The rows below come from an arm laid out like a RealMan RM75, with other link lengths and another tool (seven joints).
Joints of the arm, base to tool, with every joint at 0 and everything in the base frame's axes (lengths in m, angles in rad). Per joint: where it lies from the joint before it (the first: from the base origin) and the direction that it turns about. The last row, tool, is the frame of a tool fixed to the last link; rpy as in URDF.
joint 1: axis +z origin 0 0 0.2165
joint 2: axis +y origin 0 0 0
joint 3: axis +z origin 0 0 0.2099
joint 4: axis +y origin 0 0 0
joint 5: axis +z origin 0 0 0.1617
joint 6: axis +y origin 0 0 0
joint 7: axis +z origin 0 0 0.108
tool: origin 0.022 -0.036 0.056 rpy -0.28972 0 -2.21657
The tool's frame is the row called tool.
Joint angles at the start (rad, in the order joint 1, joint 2, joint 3, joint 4, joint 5, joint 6, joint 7):
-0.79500, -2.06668, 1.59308, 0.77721, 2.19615, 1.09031, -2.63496
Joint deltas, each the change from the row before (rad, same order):
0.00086, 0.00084, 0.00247, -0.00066, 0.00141, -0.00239, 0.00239
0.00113, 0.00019, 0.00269, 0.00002, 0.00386, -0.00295, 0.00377
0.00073, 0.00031, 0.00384, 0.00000, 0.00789, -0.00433, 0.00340
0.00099, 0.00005, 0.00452, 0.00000, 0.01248, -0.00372, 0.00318
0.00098, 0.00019, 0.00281, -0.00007, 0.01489, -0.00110, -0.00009
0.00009, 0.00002, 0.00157, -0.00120, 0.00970, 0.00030, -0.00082
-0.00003, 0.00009, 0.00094, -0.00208, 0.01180, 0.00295, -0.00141
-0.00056, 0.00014, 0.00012, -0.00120, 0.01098, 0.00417, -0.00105
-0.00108, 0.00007, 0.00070, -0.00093, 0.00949, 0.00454, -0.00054
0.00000, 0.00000, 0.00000, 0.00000, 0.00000, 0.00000, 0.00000
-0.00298, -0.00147, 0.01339, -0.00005, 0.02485, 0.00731, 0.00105
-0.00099, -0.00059, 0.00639, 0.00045, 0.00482, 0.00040, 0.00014
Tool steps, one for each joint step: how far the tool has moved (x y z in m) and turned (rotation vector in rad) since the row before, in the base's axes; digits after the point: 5 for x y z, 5 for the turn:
-0.00069, 0.00015, 0.00019, 0.00068, 0.00365, -0.00314
-0.00068, 0.00018, 0.00011, 0.00064, 0.00549, -0.00592
-0.00101, 0.00047, 0.00032, 0.00164, 0.00977, -0.00833
-0.00160, 0.00033, 0.00037, 0.00076, 0.01434, -0.00971
-0.00210, 0.00017, 0.00065, 0.00040, 0.01556, -0.00591
-0.00152, -0.00007, 0.00033, -0.00075, 0.01037, -0.00225
-0.00208, -0.00040, 0.00039, -0.00274, 0.01270, -0.00068
-0.00161, -0.00032, 0.00044, -0.00321, 0.01144, -0.00122
-0.00119, -0.00037, 0.00028, -0.00410, 0.01044, -0.00203
0.00000, 0.00000, 0.00000, 0.00000, 0.00000, 0.00000
-0.00206, -0.00141, -0.00065, -0.01474, 0.03207, -0.01689
-0.00012, -0.00043, -0.00053, -0.00430, 0.00799, -0.00622

